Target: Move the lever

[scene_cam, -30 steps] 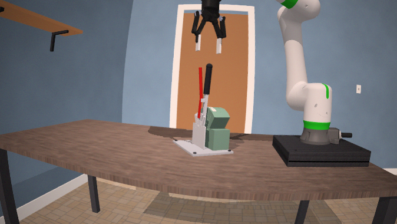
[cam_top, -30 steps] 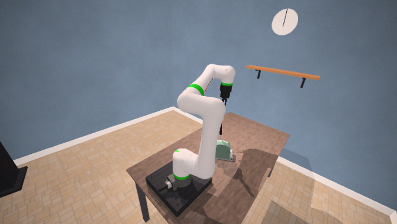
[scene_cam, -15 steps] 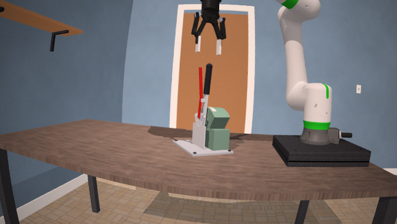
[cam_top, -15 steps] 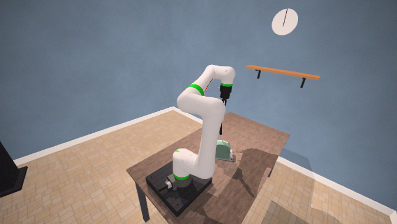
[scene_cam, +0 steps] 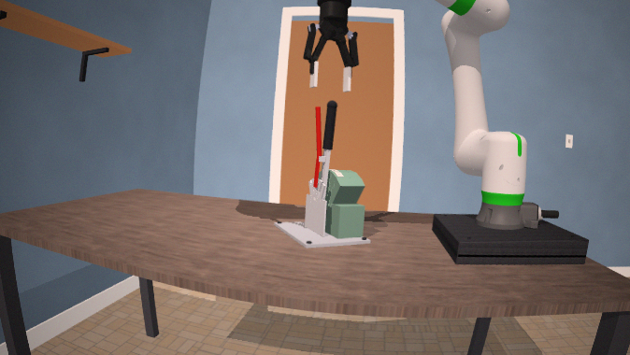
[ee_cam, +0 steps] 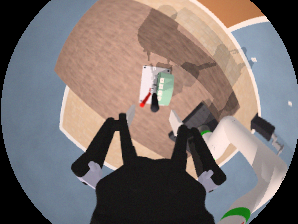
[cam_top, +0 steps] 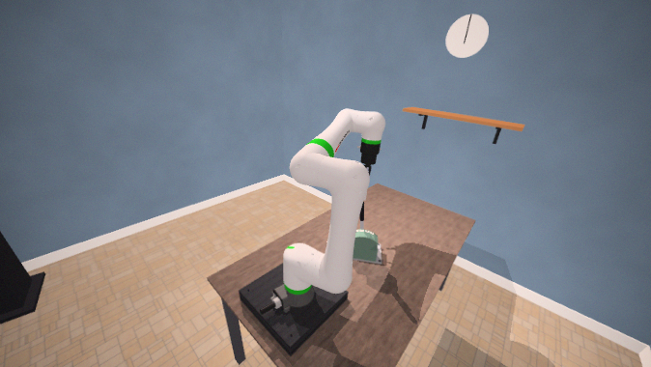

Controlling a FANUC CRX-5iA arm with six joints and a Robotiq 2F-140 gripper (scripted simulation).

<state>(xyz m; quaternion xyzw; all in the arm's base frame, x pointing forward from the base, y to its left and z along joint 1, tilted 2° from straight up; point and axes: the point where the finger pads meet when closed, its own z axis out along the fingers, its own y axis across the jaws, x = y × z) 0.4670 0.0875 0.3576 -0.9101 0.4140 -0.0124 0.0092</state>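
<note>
Right now the red bar is 20 cm below my hand and 2 cm ahead of it.
</note>
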